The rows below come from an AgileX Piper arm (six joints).
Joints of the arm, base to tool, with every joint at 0 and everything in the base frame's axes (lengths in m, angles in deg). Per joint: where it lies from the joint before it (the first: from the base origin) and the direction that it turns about. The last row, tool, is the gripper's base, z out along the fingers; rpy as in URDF.
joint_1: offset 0.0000 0.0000 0.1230 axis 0 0 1
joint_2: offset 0.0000 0.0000 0.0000 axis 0 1 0
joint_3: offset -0.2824 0.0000 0.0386 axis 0 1 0
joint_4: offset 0.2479 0.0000 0.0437 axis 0.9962 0 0.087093
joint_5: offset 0.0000 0.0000 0.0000 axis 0 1 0
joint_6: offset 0.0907 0.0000 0.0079 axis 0.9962 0 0.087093
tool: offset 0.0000 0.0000 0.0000 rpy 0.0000 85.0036 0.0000
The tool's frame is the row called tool.
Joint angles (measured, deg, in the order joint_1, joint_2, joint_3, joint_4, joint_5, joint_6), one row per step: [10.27 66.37 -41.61 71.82 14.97 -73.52]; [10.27 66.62 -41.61 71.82 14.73 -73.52]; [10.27 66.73 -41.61 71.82 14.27 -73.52]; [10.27 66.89 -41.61 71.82 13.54 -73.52]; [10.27 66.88 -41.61 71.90 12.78 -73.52]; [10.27 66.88 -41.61 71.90 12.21 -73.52]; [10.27 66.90 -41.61 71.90 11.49 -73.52]
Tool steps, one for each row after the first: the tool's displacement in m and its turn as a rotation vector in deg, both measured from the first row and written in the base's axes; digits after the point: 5 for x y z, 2 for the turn. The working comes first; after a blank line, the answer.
Tool pose at each row, in the base's axes (x y z in m, rotation vector in deg; the steps are taken from these numbers as rounded here): [0.23794 0.06585 0.29640 -21.60 112.58 19.31]; [0.23887 0.06566 0.29540 -21.44 112.79 19.11]; [0.23956 0.06510 0.29507 -21.13 112.82 18.70]; [0.24060 0.06420 0.29461 -20.64 112.84 18.03]; [0.24116 0.06318 0.29493 -20.04 112.69 17.39]; [0.24158 0.06240 0.29512 -19.66 112.58 16.87]; [0.24217 0.06142 0.29528 -19.17 112.46 16.21]

[0.00093 -0.00019 -0.00100 -0.11 0.16 -0.21]; [0.00162 -0.00075 -0.00133 -0.25 0.11 -0.62]; [0.00266 -0.00165 -0.00179 -0.47 -0.01 -1.27]; [0.00322 -0.00267 -0.00147 -0.60 -0.28 -1.98]; [0.00364 -0.00345 -0.00128 -0.75 -0.49 -2.49]; [0.00423 -0.00443 -0.00112 -0.94 -0.73 -3.13]
